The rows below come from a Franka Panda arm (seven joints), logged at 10 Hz.
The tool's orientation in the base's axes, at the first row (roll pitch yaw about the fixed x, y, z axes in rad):
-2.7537, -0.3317, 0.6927
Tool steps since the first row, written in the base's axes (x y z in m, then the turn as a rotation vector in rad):
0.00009, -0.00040, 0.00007, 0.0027, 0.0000, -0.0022
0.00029, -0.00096, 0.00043, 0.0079, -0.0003, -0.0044
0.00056, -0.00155, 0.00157, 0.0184, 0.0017, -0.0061
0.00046, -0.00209, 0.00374, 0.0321, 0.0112, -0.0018
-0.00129, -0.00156, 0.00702, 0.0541, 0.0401, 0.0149
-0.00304, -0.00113, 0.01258, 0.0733, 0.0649, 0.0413
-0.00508, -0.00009, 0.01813, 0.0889, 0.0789, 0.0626
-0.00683, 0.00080, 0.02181, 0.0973, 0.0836, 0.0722
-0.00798, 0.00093, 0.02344, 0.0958, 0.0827, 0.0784
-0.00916, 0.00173, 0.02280, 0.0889, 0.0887, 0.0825
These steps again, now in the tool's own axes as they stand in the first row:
-0.00015, 0.00029, -0.00026, 0.0012, 0.0026, 0.0019
-0.00023, 0.00065, -0.00084, 0.0041, 0.0072, 0.0036
-0.00002, 0.00080, -0.00213, 0.0124, 0.0137, 0.0060
0.00029, 0.00030, -0.00429, 0.0295, 0.0156, 0.0067
0.00041, -0.00241, -0.00689, 0.0684, 0.0064, 0.0058
0.00120, -0.00587, -0.01153, 0.1060, -0.0056, -0.0055
0.00215, -0.00991, -0.01586, 0.1327, -0.0114, -0.0175
0.00262, -0.01299, -0.01864, 0.1448, -0.0121, -0.0237
0.00239, -0.01445, -0.01999, 0.1452, -0.0147, -0.0295
0.00180, -0.01553, -0.01903, 0.1451, -0.0247, -0.0302

